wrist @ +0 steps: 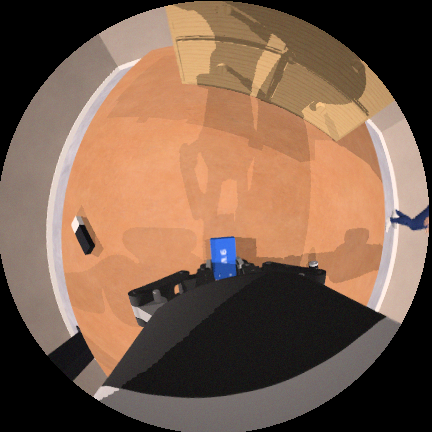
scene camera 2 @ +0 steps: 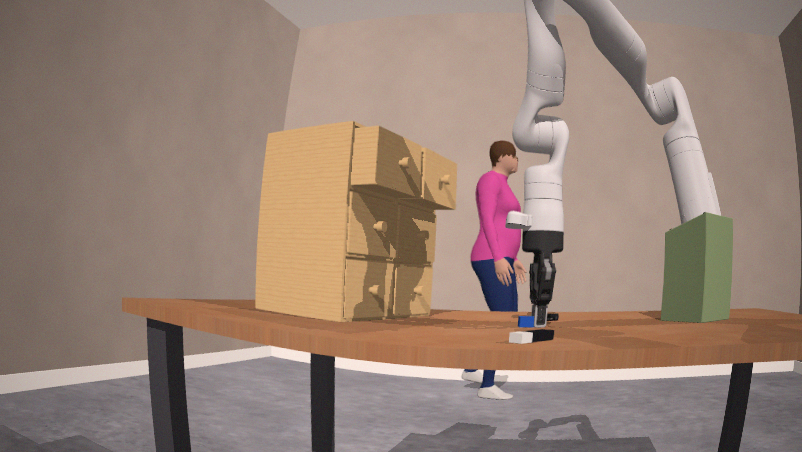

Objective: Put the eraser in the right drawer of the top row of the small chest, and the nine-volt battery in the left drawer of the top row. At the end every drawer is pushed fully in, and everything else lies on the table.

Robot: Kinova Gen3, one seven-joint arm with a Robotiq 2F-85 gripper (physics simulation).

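Places are measured from the arm's base along level axes (x ahead, y right, z down), in millimetres.
Where they show: gripper, fingertip midpoint: [wrist: 223, 265] [scene camera 2: 538, 326]; arm's base at its link origin: [scene camera 2: 700, 223].
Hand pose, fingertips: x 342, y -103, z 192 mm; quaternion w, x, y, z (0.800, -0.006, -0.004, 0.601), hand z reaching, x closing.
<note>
Each offset is from my fingertips to the top centre of the thing.
The blue nine-volt battery @(dx +11, dy -3, dz -18 mm) [scene camera 2: 526, 321] [wrist: 223, 250] is between the fingers of my gripper [scene camera 2: 540, 322] [wrist: 223, 265], which is shut on it at the table top. Whether it touches the table cannot be told. The eraser @(dx -16, dy -233, dz -13 mm) [scene camera 2: 530, 336] [wrist: 83, 235], white with a black sleeve, lies on the table, apart from the gripper. The small wooden chest [scene camera 2: 303, 224] [wrist: 197, 60] stands on the table. In its top row, the left drawer @(dx +325, dy -45, dz -311 mm) [scene camera 2: 387, 160] and the right drawer @(dx +300, dy +114, dz -311 mm) [scene camera 2: 439, 182] are both pulled out; their insides are hidden. The four lower drawers look pushed in.
A small dark object with a silvery end @(dx -2, dy +138, dz -14 mm) [scene camera 2: 553, 317] [wrist: 313, 264] lies beyond the gripper, close to its finger linkage in the wrist view. A tall green block [scene camera 2: 699, 269] stands on the wooden table [scene camera 2: 393, 350] [wrist: 125, 170] at the right. A person [scene camera 2: 495, 218] stands behind the table.
</note>
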